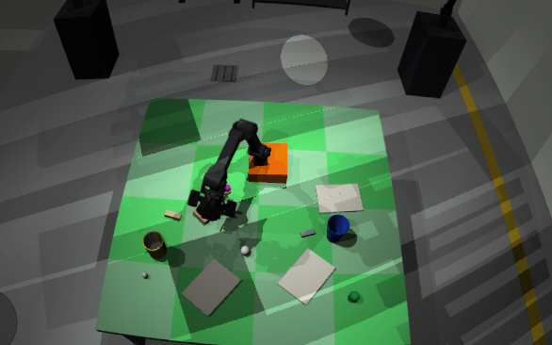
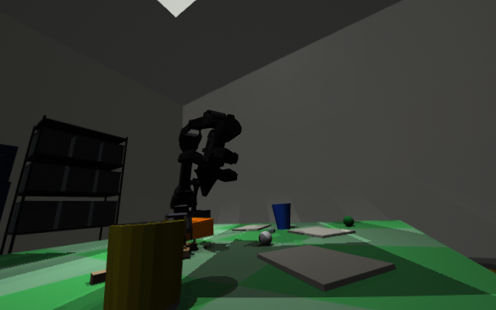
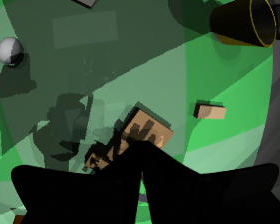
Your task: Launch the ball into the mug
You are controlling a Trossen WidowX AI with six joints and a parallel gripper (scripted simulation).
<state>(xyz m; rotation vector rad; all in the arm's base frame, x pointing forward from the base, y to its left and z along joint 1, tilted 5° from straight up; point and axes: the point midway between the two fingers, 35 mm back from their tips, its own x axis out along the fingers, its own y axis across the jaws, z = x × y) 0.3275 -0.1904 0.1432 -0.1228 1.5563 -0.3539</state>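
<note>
My gripper tip is now 18 cm past the purple ball, 6 cm to the right of it and 9 cm above it. Round my gripper tip: small wooden block: 6 cm behind, 18 cm to the right, 14 cm below; then wooden catapult: 12 cm behind, 3 cm to the left, 10 cm below; then yellow mug: 12 cm ahead, 23 cm to the right, 12 cm below.
</note>
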